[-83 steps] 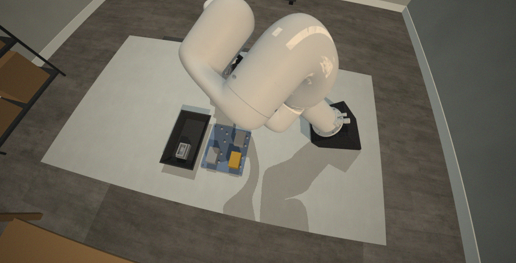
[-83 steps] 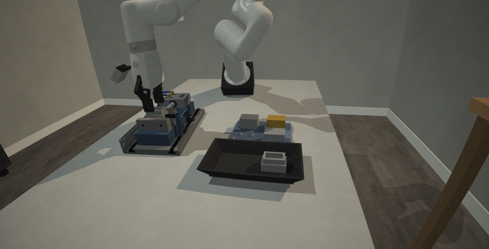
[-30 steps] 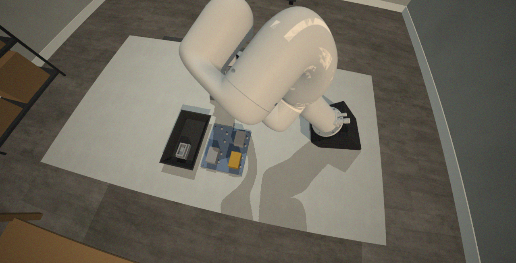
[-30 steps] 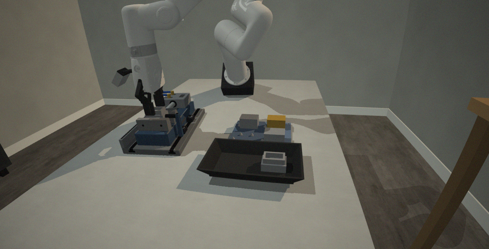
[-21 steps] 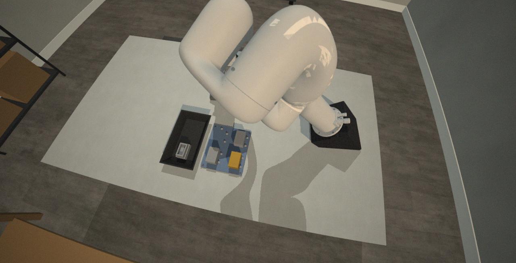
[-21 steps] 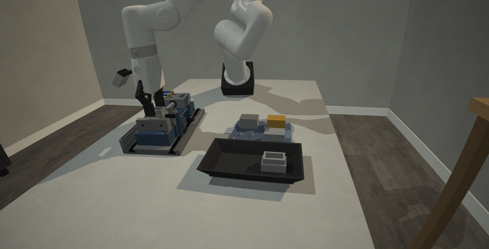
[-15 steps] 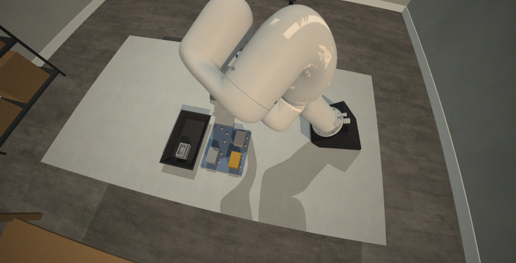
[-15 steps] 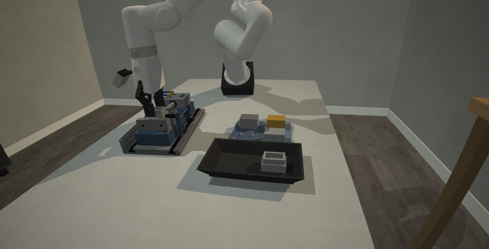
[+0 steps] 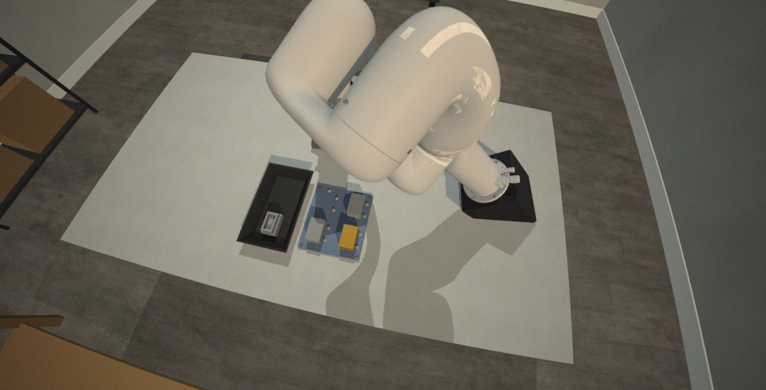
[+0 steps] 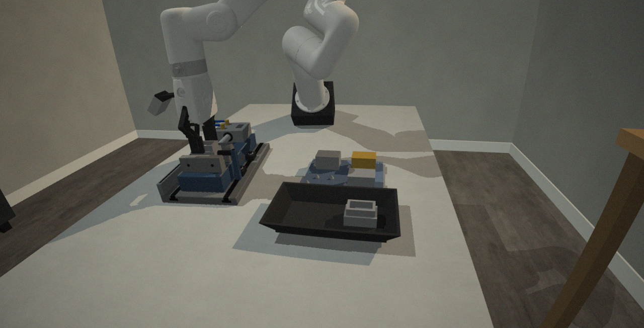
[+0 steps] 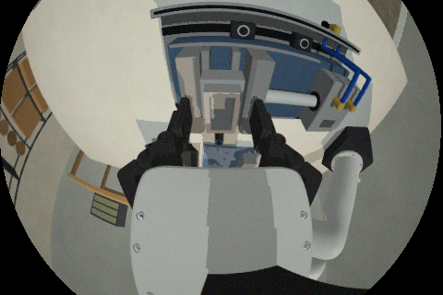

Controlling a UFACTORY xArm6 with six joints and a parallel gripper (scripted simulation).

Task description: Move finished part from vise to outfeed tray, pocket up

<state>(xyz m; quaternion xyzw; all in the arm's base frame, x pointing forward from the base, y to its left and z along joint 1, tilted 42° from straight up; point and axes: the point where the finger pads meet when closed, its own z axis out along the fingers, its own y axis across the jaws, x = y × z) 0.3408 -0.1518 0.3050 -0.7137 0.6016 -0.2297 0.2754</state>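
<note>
Now: hand 70 mm past the blue vise, 20 mm to the left of it and 80 mm above it. The rest, counted from my hand: blue fixture plate (110 mm behind, 300 mm to the left, 120 mm below); yellow block (160 mm behind, 340 mm to the left, 100 mm below).
</note>
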